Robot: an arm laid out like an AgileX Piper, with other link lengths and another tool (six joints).
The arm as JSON. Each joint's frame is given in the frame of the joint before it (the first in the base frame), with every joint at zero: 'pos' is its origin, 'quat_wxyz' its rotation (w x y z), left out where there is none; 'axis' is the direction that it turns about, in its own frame. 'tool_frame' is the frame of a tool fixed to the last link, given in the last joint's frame.
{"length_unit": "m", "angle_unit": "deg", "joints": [
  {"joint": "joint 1", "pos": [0.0, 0.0, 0.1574], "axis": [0.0, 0.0, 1.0]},
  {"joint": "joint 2", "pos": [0.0, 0.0, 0.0], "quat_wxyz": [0.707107, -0.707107, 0.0, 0.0], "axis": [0.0, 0.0, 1.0]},
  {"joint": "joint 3", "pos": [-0.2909, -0.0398, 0.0], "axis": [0.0, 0.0, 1.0]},
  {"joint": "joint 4", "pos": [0.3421, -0.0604, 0.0], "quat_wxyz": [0.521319, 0.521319, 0.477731, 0.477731], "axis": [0.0, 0.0, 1.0]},
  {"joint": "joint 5", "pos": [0.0, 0.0, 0.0], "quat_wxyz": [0.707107, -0.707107, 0.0, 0.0], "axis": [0.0, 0.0, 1.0]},
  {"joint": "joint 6", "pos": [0.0, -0.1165, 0.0], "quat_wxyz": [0.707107, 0.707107, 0.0, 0.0], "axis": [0.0, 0.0, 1.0]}
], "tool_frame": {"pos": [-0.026, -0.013, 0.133], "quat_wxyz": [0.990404, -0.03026, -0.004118, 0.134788]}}
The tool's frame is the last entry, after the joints.
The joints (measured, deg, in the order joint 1, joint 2, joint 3, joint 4, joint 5, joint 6), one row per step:
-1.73 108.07 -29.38 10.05 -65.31 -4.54
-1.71 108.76 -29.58 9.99 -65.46 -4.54
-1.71 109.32 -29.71 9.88 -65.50 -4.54
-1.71 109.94 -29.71 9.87 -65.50 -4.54
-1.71 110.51 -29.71 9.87 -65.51 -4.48
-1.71 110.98 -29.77 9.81 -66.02 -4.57
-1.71 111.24 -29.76 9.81 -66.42 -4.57
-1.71 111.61 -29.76 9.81 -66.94 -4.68
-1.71 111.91 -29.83 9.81 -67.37 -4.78
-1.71 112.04 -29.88 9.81 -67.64 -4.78
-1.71 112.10 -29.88 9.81 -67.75 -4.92
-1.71 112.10 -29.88 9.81 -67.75 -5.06
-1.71 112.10 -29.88 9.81 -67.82 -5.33
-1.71 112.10 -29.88 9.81 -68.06 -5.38
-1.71 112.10 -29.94 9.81 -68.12 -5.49
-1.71 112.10 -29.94 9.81 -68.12 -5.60
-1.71 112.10 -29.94 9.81 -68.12 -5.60
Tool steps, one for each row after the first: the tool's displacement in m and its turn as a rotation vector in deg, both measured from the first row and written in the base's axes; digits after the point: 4 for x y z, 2 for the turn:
0.0004 0.0004 -0.0041 -0.03 0.34 0.07
0.0005 0.0008 -0.0079 -0.06 0.73 0.17
-0.0003 0.0009 -0.0133 -0.04 1.35 0.18
-0.0012 0.0009 -0.0183 0.03 1.90 0.17
-0.0013 0.0010 -0.0197 -0.15 1.83 0.22
-0.0017 0.0010 -0.0203 -0.22 1.71 0.21
-0.0021 0.0009 -0.0212 -0.42 1.59 0.20
-0.0021 0.0009 -0.0215 -0.60 1.42 0.20
-0.0019 0.0008 -0.0211 -0.65 1.23 0.19
-0.0020 0.0008 -0.0211 -0.80 1.21 0.21
-0.0020 0.0009 -0.0211 -0.94 1.24 0.23
-0.0019 0.0010 -0.0208 -1.21 1.22 0.27
-0.0019 0.0010 -0.0197 -1.31 0.99 0.26
-0.0015 0.0010 -0.0190 -1.43 0.90 0.28
-0.0015 0.0011 -0.0190 -1.54 0.92 0.29
-0.0015 0.0011 -0.0190 -1.54 0.92 0.29

